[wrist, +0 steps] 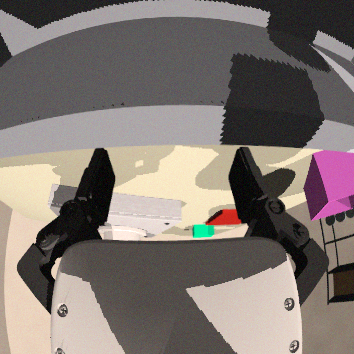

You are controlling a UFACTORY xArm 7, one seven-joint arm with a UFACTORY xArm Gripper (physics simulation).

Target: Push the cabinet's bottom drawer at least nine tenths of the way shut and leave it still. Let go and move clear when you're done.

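Note:
The grey cabinet (150, 60) fills the top of the wrist view as a wide curved shape, with a dark grey face and a lighter band along its lower edge. A black shadow falls across its right part. I cannot tell the bottom drawer from the cabinet body, nor how far it stands out; its handle does not show. My gripper (171, 161) is open and empty. Its fingertips show just below the cabinet's light band; whether they touch it I cannot tell.
A light grey long block (145, 207) lies behind the left finger, near a white round dish (125, 233). A green block (203, 230) and a red block (226, 217) are by the right finger. A magenta box (320, 185) and a black wire rack (340, 300) are at the right.

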